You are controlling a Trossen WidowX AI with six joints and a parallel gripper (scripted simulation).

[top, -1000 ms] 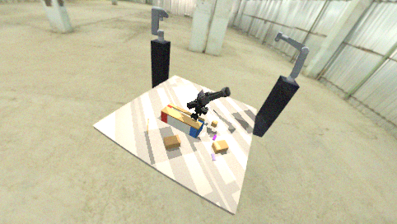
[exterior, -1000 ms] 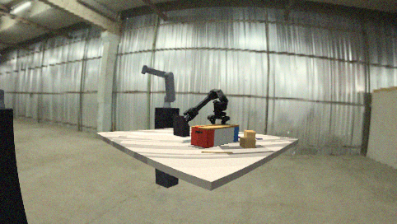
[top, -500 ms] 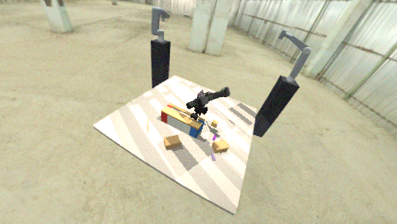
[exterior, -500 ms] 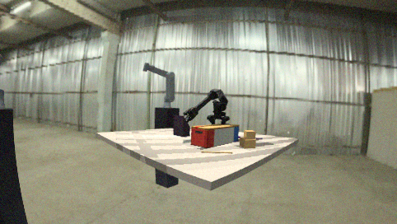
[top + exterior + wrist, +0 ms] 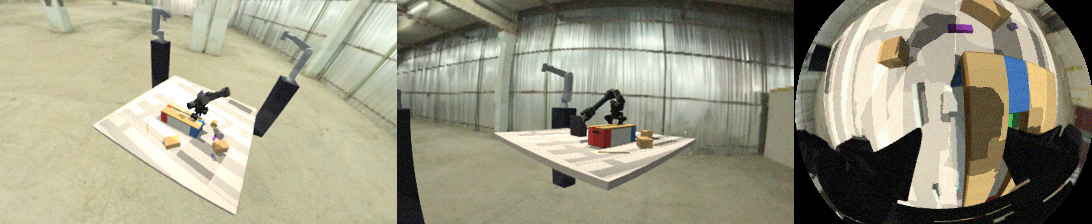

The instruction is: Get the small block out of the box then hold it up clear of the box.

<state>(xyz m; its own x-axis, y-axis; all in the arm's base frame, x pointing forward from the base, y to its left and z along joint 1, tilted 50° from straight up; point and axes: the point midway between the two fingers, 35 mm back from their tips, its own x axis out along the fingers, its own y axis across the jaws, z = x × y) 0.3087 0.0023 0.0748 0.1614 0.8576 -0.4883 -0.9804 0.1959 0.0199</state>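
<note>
The green block lies 70 mm ahead of my gripper tip. The rest, counted from my gripper tip: thin stick (230 mm ahead, 400 mm to the right, 90 mm below); then clear-fronted box (20 mm ahead, 130 mm to the right, 30 mm below).
</note>
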